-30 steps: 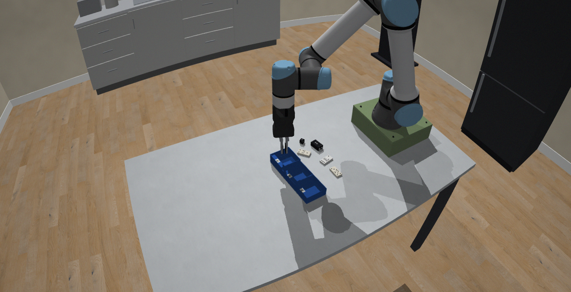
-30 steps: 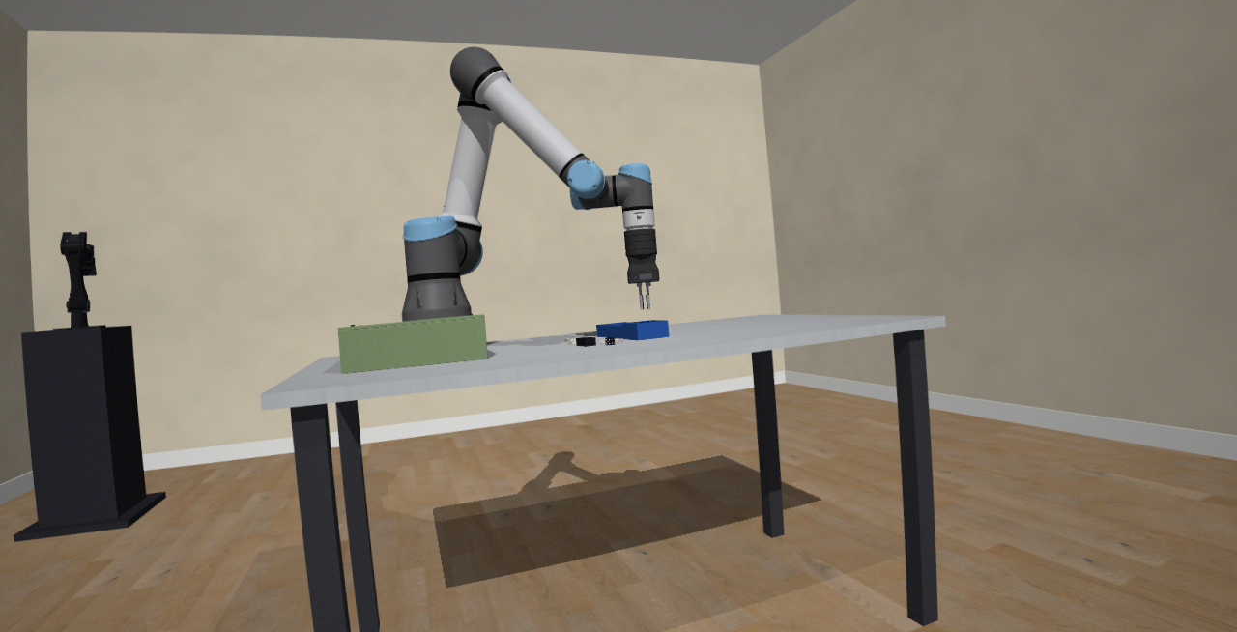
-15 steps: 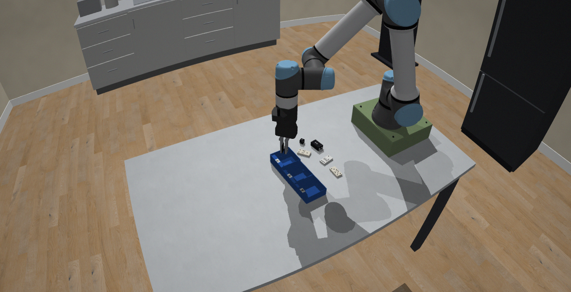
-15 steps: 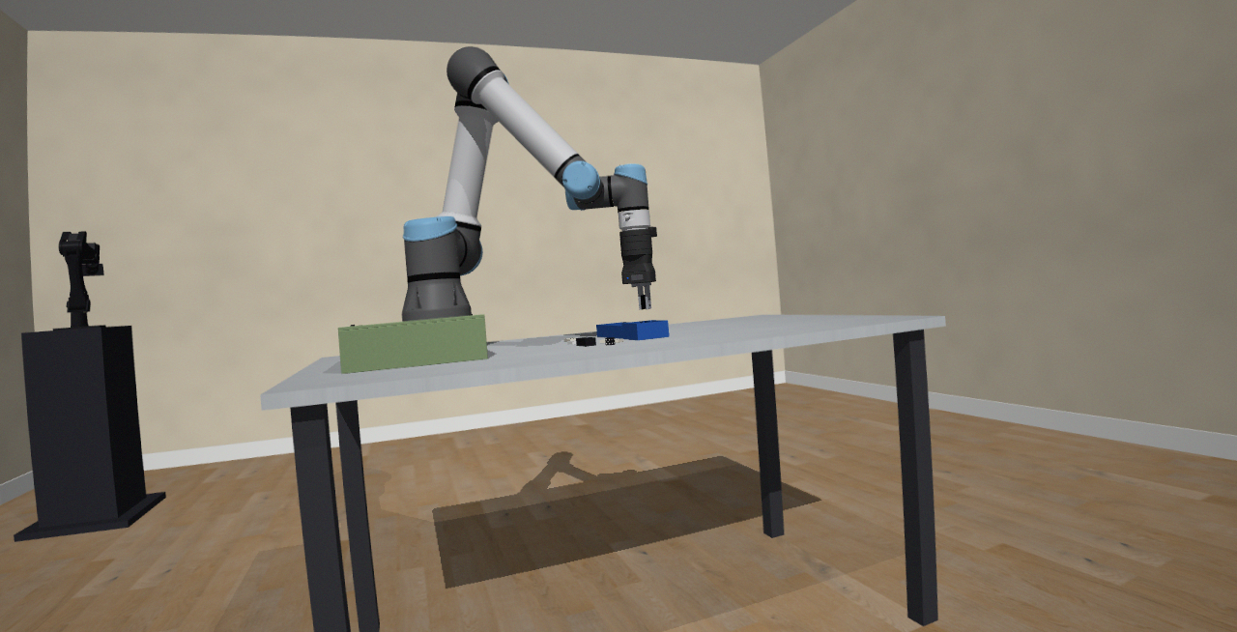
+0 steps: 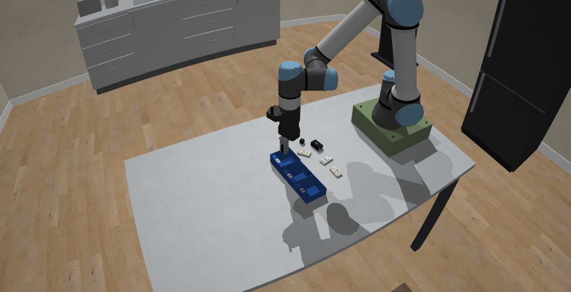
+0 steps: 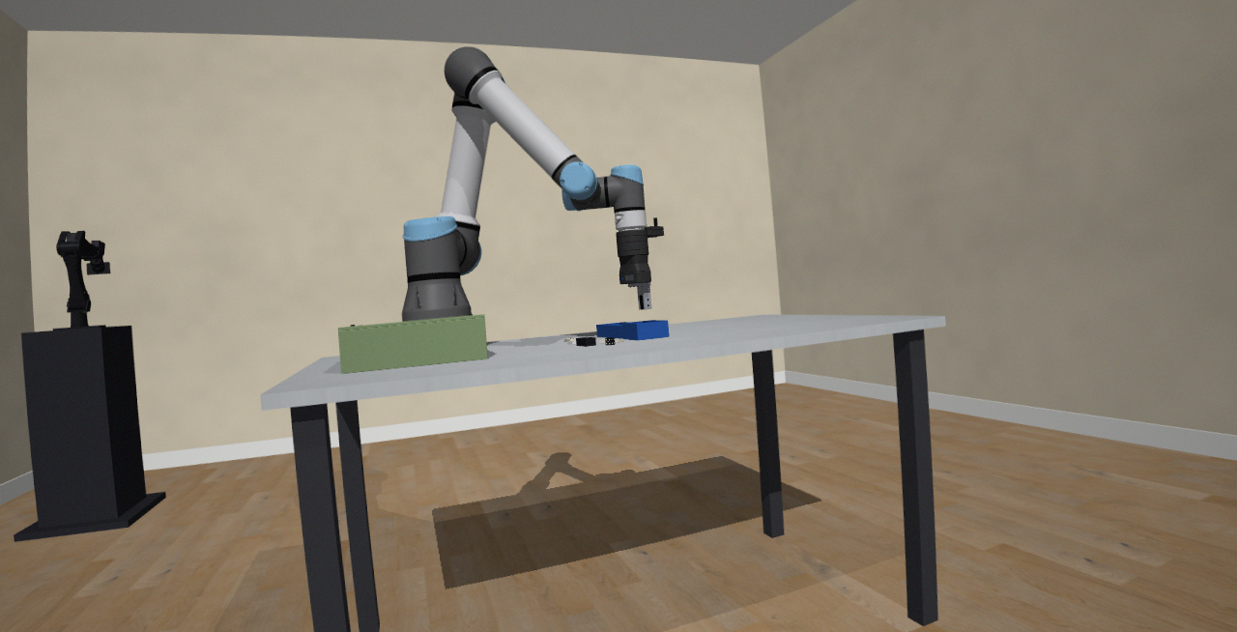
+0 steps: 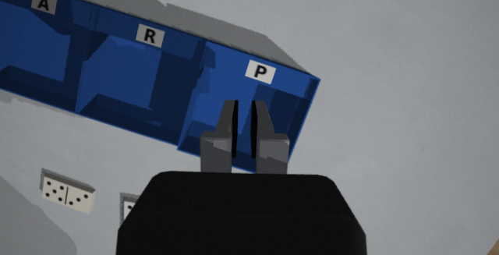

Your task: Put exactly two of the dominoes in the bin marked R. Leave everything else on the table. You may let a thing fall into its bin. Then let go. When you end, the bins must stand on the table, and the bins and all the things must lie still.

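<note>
Now: the blue three-compartment bin 80 mm to the left of my hand, 70 mm below it and 10 mm behind it. From my hand the other things lie so: black block 170 mm behind, 80 mm below, 30 mm to the right; then small black die 130 mm behind, 90 mm to the right, 80 mm below.
</note>
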